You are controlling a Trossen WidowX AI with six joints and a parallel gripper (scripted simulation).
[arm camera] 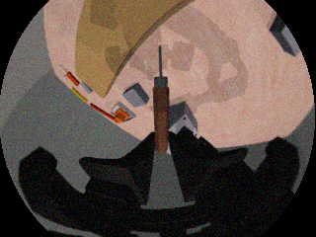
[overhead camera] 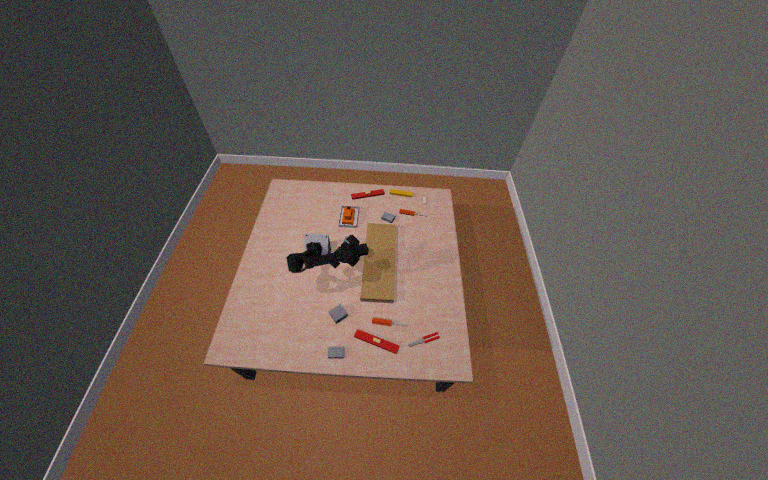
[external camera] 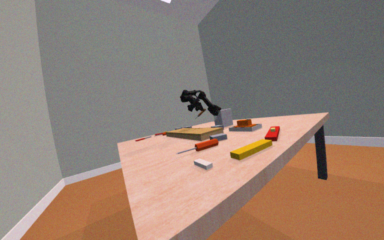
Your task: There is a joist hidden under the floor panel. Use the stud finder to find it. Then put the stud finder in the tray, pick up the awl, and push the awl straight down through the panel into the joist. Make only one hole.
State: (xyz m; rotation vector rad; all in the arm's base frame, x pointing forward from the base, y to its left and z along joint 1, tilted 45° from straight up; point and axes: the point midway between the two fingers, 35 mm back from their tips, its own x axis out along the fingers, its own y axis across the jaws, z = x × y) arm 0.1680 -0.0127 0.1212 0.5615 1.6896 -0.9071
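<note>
The awl lies 40 mm ahead of my gripper tip, 30 mm to the right of it and 30 mm below it. From my gripper tip the other things lie so: grey tray: 40 mm ahead, 370 mm to the left, 150 mm below; then square indicator: 50 mm ahead, 400 mm to the left, 100 mm below; then stud finder: 40 mm ahead, 390 mm to the left, 120 mm below.
</note>
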